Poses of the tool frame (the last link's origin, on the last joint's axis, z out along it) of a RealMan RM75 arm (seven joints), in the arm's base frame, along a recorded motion.
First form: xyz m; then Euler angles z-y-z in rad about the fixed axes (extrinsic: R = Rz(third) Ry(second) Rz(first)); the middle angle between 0 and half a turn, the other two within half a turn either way.
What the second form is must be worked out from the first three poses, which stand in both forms.
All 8 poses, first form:
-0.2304 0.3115 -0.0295 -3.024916 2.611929 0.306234
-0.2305 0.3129 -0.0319 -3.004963 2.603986 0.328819
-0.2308 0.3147 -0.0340 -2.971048 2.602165 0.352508
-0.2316 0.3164 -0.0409 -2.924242 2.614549 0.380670
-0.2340 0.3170 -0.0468 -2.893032 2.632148 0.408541
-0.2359 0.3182 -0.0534 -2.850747 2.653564 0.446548
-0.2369 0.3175 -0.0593 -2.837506 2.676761 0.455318
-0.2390 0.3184 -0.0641 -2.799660 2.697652 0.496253
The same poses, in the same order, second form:
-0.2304 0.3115 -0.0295 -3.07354 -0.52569 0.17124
-0.2305 0.3129 -0.0319 -3.06057 -0.53206 0.17010
-0.2308 0.3147 -0.0340 -3.04034 -0.53077 0.15442
-0.2316 0.3164 -0.0409 -3.01675 -0.51341 0.13051
-0.2340 0.3170 -0.0468 -3.00502 -0.49236 0.12561
-0.2359 0.3182 -0.0534 -2.99052 -0.46586 0.11980
-0.2369 0.3175 -0.0593 -2.99255 -0.44195 0.11769
-0.2390 0.3184 -0.0641 -2.98345 -0.41658 0.12083

